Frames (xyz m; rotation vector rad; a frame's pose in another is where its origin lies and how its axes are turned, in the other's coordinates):
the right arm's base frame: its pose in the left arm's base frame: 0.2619 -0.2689 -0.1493 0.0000 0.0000 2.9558
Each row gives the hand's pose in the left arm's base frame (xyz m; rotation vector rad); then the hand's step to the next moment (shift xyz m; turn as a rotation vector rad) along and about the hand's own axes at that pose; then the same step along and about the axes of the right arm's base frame.
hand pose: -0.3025 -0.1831 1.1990 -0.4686 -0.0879 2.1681
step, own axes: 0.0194 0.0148 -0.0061 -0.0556 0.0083 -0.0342
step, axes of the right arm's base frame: 0.0202 -0.0021 -0.0149 -0.0448 0.0451 -0.0169
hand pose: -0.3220 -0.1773 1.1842 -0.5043 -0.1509 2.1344
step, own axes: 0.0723 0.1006 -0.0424 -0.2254 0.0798 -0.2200
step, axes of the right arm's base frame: 0.0934 0.0207 -0.0894 -0.1859 0.2160 -0.1561
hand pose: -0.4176 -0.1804 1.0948 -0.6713 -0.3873 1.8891
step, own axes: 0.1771 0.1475 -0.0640 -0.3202 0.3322 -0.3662
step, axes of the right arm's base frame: 0.1381 -0.0762 -0.1798 -0.1551 0.4188 -0.3841
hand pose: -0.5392 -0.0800 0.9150 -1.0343 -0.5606 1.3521
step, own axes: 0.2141 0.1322 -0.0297 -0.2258 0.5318 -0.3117
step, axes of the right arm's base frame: 0.0372 -0.1795 -0.1749 -0.0107 0.3592 -0.5494
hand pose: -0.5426 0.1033 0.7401 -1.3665 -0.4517 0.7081
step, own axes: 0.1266 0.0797 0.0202 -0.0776 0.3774 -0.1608
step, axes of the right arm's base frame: -0.0412 -0.1153 -0.0883 -0.0075 0.1526 -0.3886
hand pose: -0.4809 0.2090 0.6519 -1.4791 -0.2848 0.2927
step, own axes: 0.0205 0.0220 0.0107 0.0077 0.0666 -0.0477
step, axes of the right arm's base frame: -0.0111 -0.0213 -0.0210 -0.0297 0.0320 -0.0698
